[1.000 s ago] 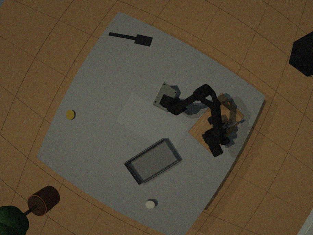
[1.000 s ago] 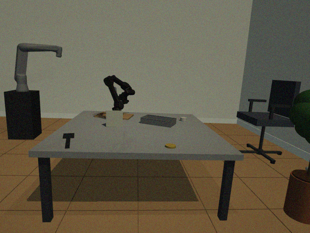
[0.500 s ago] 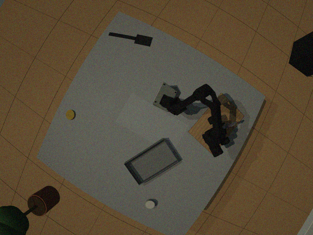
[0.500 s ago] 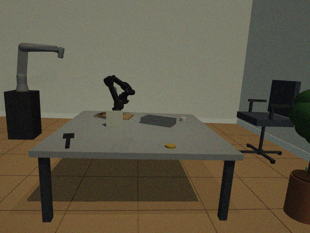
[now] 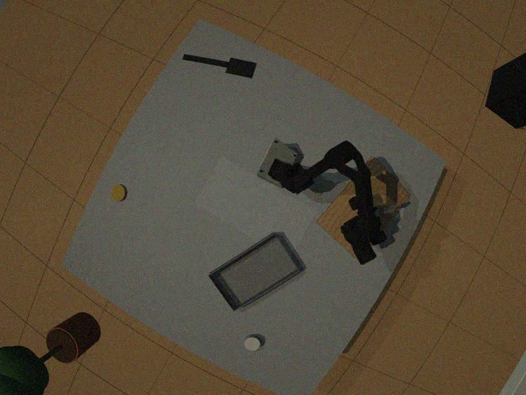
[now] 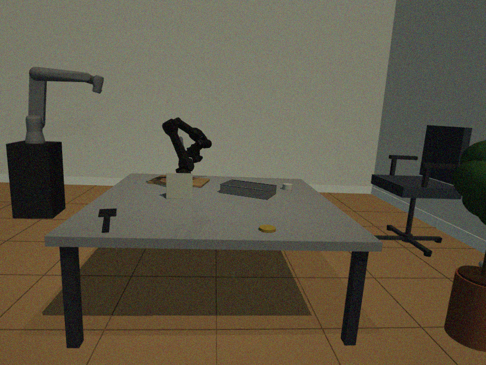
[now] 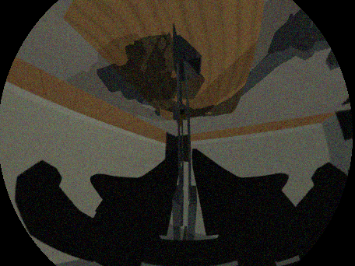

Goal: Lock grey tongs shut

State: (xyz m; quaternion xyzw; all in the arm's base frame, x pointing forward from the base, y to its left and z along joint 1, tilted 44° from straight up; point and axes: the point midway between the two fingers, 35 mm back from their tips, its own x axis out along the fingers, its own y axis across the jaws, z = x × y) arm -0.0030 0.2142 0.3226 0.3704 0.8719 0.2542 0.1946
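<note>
Right now my gripper tip is 150 mm above the wooden board and 10 mm past it. Also, from my gripper tip: black spatula: 790 mm to the right, 300 mm behind, 150 mm below; roasting tin: 410 mm ahead, 300 mm to the right, 130 mm below; white disc: 700 mm ahead, 180 mm to the right, 140 mm below.
</note>
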